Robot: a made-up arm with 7 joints.
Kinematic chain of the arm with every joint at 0, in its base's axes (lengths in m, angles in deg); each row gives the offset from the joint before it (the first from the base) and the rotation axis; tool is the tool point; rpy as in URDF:
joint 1: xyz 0 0 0.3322 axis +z
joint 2: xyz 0 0 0 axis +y
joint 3: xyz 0 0 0.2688 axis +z
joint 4: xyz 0.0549 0 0 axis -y
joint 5: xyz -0.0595 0 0.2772 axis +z
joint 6: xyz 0 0 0 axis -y
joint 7: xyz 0.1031 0 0 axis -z
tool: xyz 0 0 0 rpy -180 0 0
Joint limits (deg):
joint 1: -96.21..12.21
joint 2: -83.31..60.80
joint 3: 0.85..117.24
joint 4: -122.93..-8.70
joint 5: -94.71..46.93
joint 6: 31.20..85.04
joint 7: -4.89..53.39
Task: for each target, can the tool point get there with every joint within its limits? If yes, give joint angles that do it. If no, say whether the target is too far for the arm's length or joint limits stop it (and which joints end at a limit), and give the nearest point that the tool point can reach.
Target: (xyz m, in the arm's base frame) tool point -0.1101 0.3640 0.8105
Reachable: yes | joints -5.58 -25.11 81.94 -59.35 -47.66 73.45 18.29
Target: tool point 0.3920 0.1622 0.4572
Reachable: yes | joints -86.90 -55.98 94.77 -106.31 -53.85 45.82 24.09
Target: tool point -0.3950 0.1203 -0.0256
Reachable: no: joint limits stop it (at a limit: joint 1, joint 2, joint 3, joint 5, joint 6) | nearest point -0.4023 0.2299 0.1391 | short by 0.198 m
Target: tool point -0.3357 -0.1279 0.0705
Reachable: no: joint limits stop it (at a limit: joint 1, joint 2, joint 3, joint 4, joint 6) | nearest point -0.1043 -0.2558 0.0829 | short by 0.265 m
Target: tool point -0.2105 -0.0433 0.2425
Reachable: no: joint limits stop it (at a limit: joint 1, joint 3, joint 4, joint 6) | nearest point -0.2595 0.2156 0.2453 | short by 0.264 m
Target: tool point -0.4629 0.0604 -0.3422
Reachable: no: too far | nearest point -0.4196 0.2230 0.1428 | short by 0.513 m
